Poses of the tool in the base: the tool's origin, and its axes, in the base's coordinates. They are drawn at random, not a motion.
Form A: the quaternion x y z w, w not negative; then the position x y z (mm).
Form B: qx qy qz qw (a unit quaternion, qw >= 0); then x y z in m. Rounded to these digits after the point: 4 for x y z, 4 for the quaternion.
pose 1, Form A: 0.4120, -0.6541, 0.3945, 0.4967, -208.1, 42.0, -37.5
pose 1, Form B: 0.4120, -0.6541, 0.3945, 0.4967, -0.2081, 0.0420, -0.0375
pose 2, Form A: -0.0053, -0.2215, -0.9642, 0.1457, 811.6, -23.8, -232.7
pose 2, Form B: -0.0053, -0.2215, -0.9642, 0.1457, 0.8116, -0.0238, -0.2327
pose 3, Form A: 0.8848, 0.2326, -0.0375, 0.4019, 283.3, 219.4, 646.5
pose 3, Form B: 0.8848, 0.2326, -0.0375, 0.4019, 0.2833, 0.2194, 0.6465
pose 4, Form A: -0.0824, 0.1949, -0.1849, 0.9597, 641.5, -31.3, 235.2
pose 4, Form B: -0.0824, 0.1949, -0.1849, 0.9597, 0.6415, -0.0313, 0.2352
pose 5, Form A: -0.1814, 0.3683, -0.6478, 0.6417, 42.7, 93.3, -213.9
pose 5, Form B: -0.1814, 0.3683, -0.6478, 0.6417, 0.0427, 0.0933, -0.2139
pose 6, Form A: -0.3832, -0.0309, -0.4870, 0.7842, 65.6, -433.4, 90.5
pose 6, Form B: -0.3832, -0.0309, -0.4870, 0.7842, 0.0656, -0.4334, 0.0905
